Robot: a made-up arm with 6 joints. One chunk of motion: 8 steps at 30 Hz.
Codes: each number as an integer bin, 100 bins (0 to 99) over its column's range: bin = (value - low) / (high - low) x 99, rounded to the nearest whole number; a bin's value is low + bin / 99 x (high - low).
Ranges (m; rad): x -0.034..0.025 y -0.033..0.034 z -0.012..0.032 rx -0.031..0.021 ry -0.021..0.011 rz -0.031..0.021
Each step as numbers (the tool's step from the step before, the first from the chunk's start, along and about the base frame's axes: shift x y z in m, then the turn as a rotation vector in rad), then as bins.
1 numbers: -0.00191 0.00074 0.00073 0.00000 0.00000 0.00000
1 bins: 54 50 29 59 65 59
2 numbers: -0.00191 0.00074 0.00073 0.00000 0.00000 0.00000
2 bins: 54 50 29 59 65 59
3 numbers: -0.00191 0.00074 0.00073 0.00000 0.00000 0.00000
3 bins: 54 50 29 59 65 59
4 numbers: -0.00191 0.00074 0.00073 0.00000 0.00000 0.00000
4 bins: 54 50 29 59 65 59
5 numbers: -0.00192 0.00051 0.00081 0.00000 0.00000 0.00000
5 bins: 54 50 29 59 65 59
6 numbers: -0.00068 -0.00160 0.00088 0.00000 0.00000 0.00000
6 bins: 56 46 29 59 65 59
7 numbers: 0.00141 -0.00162 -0.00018 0.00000 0.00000 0.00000
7 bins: 59 46 27 59 65 59
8 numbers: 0.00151 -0.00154 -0.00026 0.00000 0.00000 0.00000
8 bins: 60 46 26 59 65 59
